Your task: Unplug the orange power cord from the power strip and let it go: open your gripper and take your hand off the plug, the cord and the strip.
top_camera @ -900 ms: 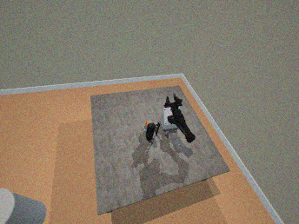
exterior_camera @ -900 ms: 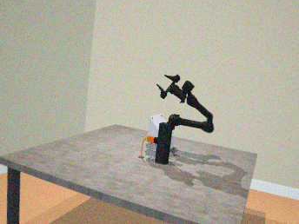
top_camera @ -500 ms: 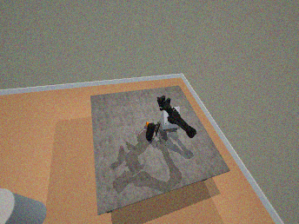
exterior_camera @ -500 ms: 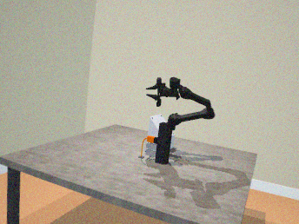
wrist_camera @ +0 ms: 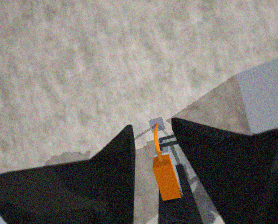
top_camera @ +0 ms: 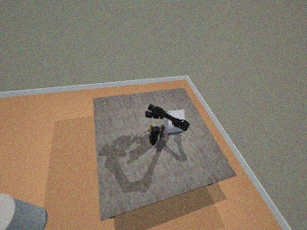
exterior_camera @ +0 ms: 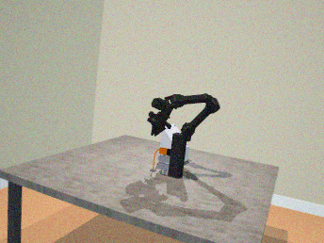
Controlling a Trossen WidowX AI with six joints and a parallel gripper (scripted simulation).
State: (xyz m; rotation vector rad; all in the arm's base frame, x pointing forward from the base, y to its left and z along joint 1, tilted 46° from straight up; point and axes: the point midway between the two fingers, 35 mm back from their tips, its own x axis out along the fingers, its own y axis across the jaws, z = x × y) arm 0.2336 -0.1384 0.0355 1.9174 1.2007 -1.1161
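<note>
Right now the orange plug is 10 cm to the left of my gripper tip, 7 cm below it and 2 cm ahead of it.
</note>
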